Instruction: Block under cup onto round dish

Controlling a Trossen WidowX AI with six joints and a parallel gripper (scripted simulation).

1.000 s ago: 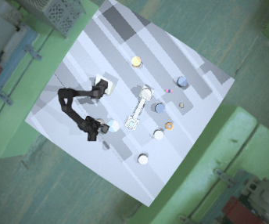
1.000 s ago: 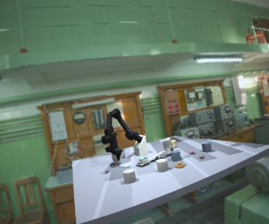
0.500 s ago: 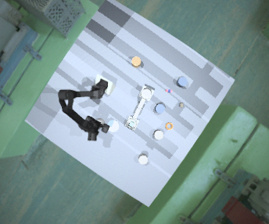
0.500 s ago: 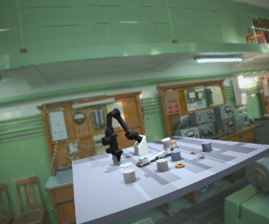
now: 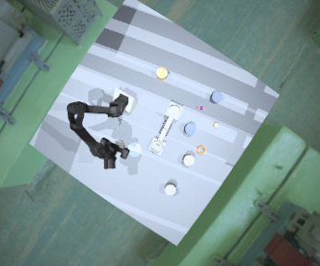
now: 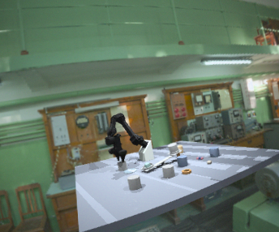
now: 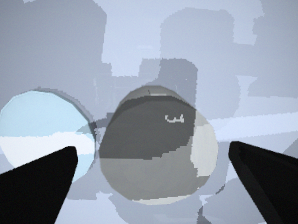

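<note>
My gripper tip is now 230 mm short of the pale green block, 110 mm to the right of it and 30 mm above it. The rest, counted from my gripper tip: white cup: 380 mm to the left, 230 mm ahead, 40 mm above; then round pale-blue dish: 100 mm ahead, 60 mm below, 20 mm to the left; then yellow cylinder: 550 mm to the left, 50 mm ahead, 30 mm below.
</note>
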